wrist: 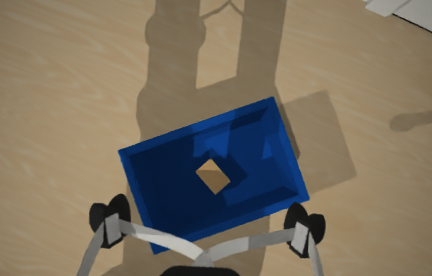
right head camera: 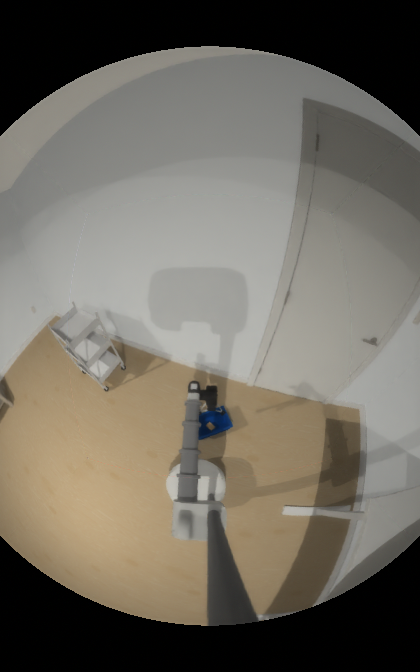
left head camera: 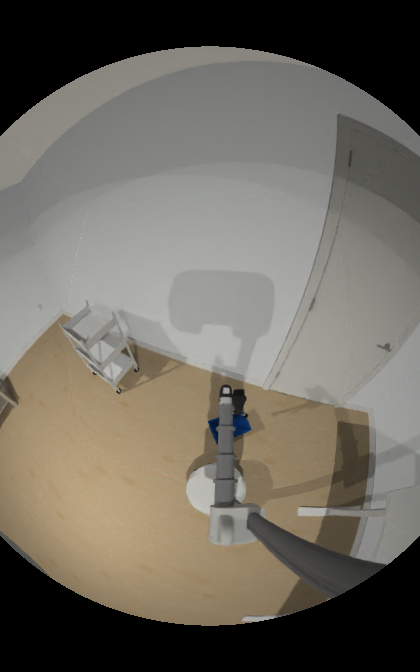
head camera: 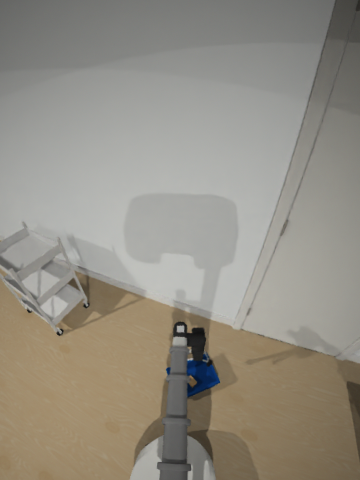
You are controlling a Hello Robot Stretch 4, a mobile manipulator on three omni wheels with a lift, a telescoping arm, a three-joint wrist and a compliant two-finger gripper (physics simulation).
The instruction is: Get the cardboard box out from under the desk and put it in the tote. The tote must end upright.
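Frame: origin at the robot's base, x ahead, y left, z up, level; millimetres.
Seen in the pictures: gripper, between the fingertips: (wrist: 207, 216) (head camera: 194, 363).
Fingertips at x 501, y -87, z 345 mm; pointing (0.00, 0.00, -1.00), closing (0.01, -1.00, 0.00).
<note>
A point is followed by its place in that frame.
The small brown cardboard box (wrist: 213, 176) @(x 504, y -91, z 11 mm) (head camera: 192, 381) @(x 498, y -95, z 11 mm) (right head camera: 210, 426) lies inside the tote, near the middle of its floor. The blue tote (wrist: 170, 137) @(x 577, y -10, z 92 mm) (head camera: 209, 380) @(x 518, y -215, z -24 mm) (left head camera: 242, 427) (right head camera: 224, 422) stands upright on the wood floor, its opening facing up. My gripper (wrist: 207, 216) @(x 501, y -87, z 345 mm) (head camera: 200, 360) @(x 501, y -87, z 345 mm) (right head camera: 213, 410) is open, its two fingers spread wide with nothing between them. It hangs above the tote, toward the near side in the wrist view, apart from the box. In the left head view the arm hides the box and part of the tote.
A white three-tier cart (head camera: 40, 261) @(x 909, y 912, z 671 mm) (left head camera: 100, 332) (right head camera: 84, 334) stands at the left near the wall. A door (head camera: 310, 250) @(x 858, y -658, z 896 mm) (left head camera: 320, 340) is at the right. My round white base (left head camera: 200, 487) is close to the tote. A white bar (left head camera: 312, 511) (right head camera: 300, 510) shows at the lower right.
</note>
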